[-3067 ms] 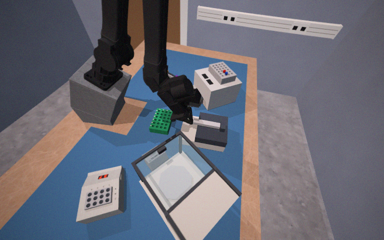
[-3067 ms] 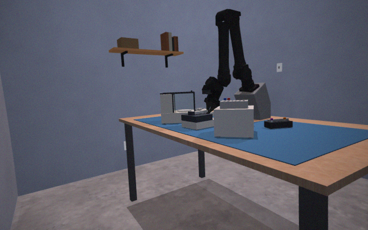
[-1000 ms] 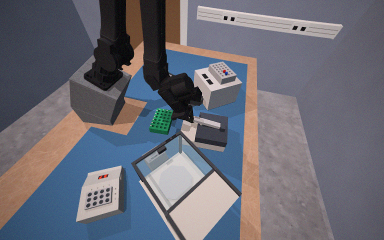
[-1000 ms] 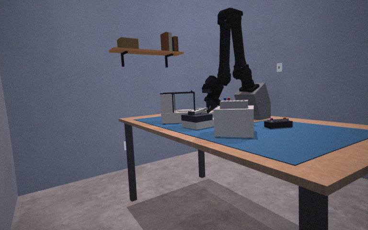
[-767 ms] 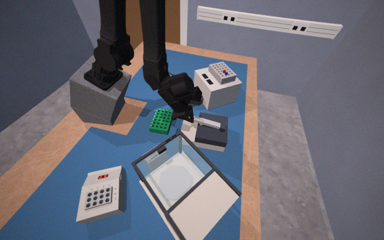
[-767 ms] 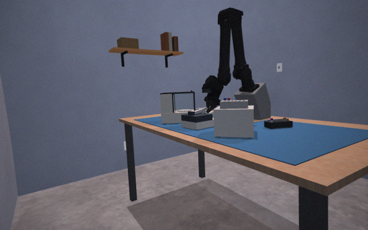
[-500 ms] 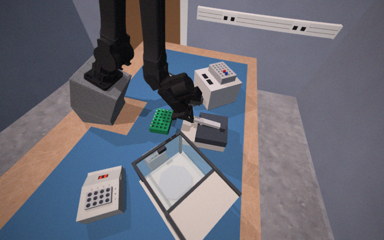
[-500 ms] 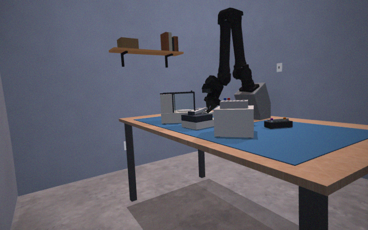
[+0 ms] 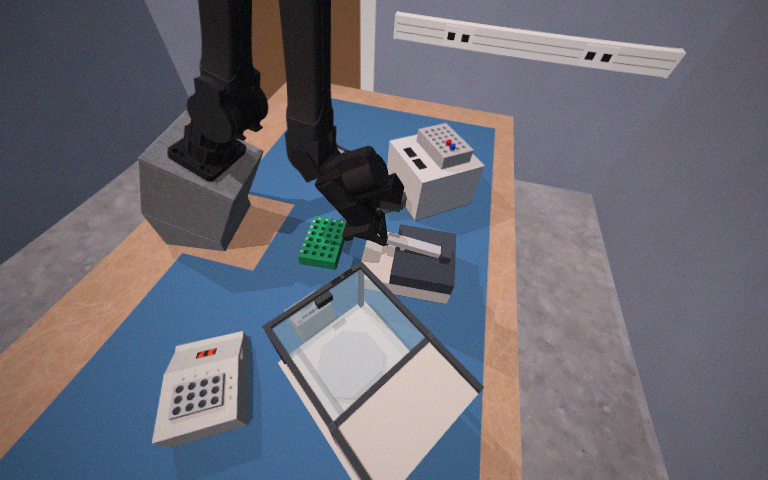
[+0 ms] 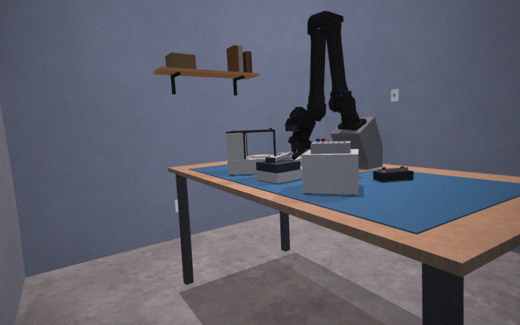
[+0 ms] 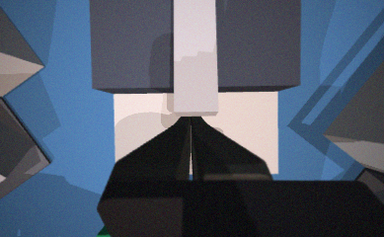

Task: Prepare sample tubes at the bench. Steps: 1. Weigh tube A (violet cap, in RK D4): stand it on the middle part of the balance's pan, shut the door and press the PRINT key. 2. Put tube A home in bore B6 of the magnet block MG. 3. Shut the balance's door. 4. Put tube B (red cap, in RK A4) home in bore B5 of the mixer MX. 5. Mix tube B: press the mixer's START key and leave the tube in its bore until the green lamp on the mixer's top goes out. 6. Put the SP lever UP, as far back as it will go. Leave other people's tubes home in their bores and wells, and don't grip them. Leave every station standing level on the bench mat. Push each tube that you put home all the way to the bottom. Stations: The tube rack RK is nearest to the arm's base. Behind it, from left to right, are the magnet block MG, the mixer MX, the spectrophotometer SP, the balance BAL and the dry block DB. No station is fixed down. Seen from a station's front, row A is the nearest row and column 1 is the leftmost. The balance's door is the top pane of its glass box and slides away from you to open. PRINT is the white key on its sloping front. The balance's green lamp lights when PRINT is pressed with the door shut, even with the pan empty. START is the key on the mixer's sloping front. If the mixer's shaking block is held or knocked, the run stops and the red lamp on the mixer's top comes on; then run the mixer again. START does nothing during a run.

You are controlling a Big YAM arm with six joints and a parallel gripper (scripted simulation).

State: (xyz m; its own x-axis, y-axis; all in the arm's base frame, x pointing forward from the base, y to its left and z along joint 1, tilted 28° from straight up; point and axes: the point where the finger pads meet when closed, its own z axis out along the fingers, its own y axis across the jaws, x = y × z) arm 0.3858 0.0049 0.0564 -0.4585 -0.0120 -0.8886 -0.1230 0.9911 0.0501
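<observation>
The SP lever is 60 mm ahead of my hand, 10 mm to the left of it and 10 mm above it. From my hand the other things lie so: green rack RK: 150 mm behind, 70 mm below, 10 mm to the left; then white print key: 180 mm to the right, 100 mm behind, 20 mm below; then green start key: 180 mm to the left, 70 mm behind, 20 mm below.
</observation>
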